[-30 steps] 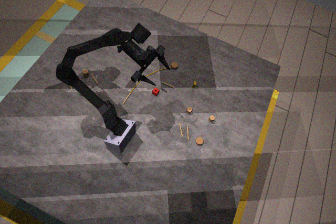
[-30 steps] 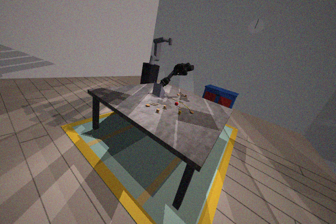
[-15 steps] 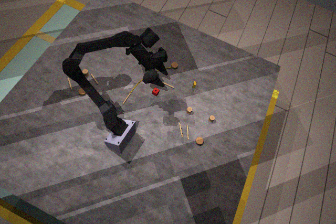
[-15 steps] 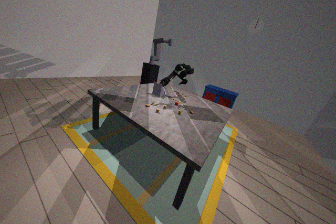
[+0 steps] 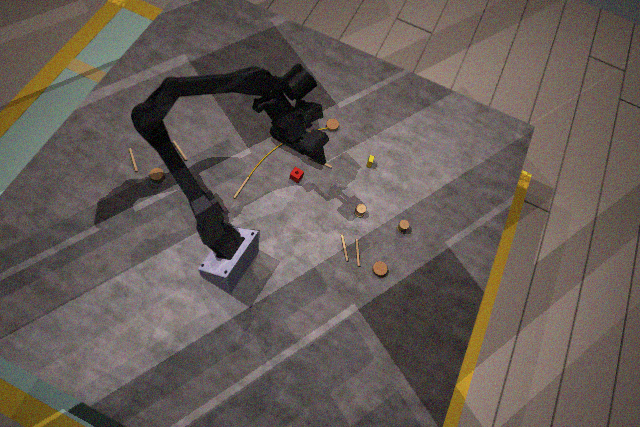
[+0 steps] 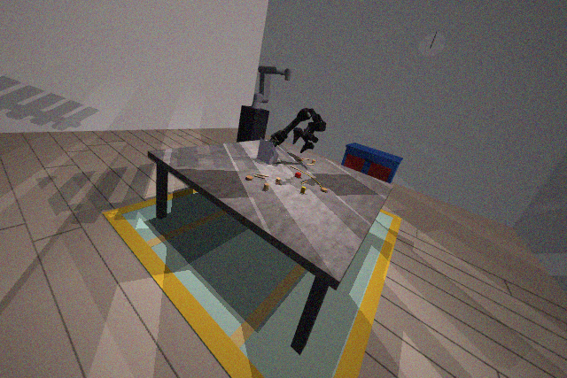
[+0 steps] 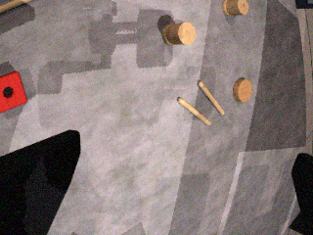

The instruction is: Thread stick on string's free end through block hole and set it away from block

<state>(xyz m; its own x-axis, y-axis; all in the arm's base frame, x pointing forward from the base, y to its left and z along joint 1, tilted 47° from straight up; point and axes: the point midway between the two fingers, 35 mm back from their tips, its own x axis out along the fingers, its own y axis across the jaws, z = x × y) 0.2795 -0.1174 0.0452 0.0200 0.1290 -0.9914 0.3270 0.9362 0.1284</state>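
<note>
Now: gripper tip 190 mm above the red block, 50 mm to the right of it and 30 mm short of it. Round my gripper tip: round wooden block (190 mm below, 160 mm to the right, 20 mm ahead); then yellow block (180 mm below, 180 mm ahead, 110 mm to the right); then round wooden button (240 mm ahead, 200 mm below, 50 mm to the left).
</note>
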